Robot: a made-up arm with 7 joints. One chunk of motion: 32 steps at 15 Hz.
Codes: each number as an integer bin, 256 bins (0 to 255) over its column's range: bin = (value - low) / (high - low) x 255, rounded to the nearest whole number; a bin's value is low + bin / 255 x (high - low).
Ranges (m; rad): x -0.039..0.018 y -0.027..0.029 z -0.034..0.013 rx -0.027..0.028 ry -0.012..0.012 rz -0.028..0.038
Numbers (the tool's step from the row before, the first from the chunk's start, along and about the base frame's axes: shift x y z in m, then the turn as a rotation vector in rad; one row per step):
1: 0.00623 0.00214 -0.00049 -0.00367 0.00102 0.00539
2: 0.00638 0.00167 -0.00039 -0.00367 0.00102 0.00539
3: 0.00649 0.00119 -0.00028 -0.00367 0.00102 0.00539
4: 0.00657 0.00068 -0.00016 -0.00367 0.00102 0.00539
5: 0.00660 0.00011 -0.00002 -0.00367 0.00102 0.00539
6: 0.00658 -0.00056 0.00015 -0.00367 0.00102 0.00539
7: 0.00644 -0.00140 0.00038 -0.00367 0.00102 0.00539
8: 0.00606 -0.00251 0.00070 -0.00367 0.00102 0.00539
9: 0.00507 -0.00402 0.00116 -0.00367 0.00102 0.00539
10: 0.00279 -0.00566 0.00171 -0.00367 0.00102 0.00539
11: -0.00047 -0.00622 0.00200 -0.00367 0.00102 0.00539
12: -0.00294 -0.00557 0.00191 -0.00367 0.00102 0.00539
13: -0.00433 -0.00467 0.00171 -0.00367 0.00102 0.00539
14: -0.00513 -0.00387 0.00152 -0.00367 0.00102 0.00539
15: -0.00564 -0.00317 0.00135 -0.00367 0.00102 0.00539
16: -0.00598 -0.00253 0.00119 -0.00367 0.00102 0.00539
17: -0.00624 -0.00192 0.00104 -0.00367 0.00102 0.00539
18: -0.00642 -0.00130 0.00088 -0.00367 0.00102 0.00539
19: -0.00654 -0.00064 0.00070 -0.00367 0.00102 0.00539
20: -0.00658 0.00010 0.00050 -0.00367 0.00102 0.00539
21: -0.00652 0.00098 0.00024 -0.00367 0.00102 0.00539
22: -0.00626 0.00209 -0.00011 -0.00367 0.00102 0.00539
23: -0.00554 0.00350 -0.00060 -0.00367 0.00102 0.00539
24: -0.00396 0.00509 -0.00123 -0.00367 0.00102 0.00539
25: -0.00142 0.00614 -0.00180 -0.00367 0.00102 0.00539
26: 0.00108 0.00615 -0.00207 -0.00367 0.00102 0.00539
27: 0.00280 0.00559 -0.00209 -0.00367 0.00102 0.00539
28: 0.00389 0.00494 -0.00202 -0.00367 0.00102 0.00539
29: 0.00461 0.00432 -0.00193 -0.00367 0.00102 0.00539
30: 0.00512 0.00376 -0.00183 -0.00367 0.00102 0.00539
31: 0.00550 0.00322 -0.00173 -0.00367 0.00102 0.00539
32: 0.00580 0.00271 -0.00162 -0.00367 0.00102 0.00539
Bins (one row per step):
1: 202 133 182 108 138 129
2: 203 131 182 108 138 129
3: 204 128 183 108 138 129
4: 204 126 184 108 138 129
5: 204 123 184 108 138 129
6: 204 120 185 108 138 129
7: 203 117 187 108 138 129
8: 202 112 188 108 138 129
9: 197 105 191 108 138 129
10: 187 97 194 108 138 129
11: 172 95 195 108 138 129
12: 161 98 195 108 138 129
13: 155 102 194 108 138 129
14: 152 105 193 108 138 129
15: 149 109 192 108 138 129
16: 148 111 191 108 138 129
17: 147 114 190 108 138 129
18: 146 117 189 108 138 129
19: 145 120 188 108 138 129
20: 145 123 187 108 138 129
21: 145 127 186 108 138 129
22: 146 132 184 108 138 129
23: 150 139 181 108 138 129
24: 157 146 178 108 138 129
25: 168 151 175 108 138 129
26: 179 151 173 108 138 129
27: 187 148 173 108 138 129
28: 192 145 174 108 138 129
29: 195 143 174 108 138 129
30: 197 140 175 108 138 129
31: 199 138 175 108 138 129
32: 200 135 176 108 138 129

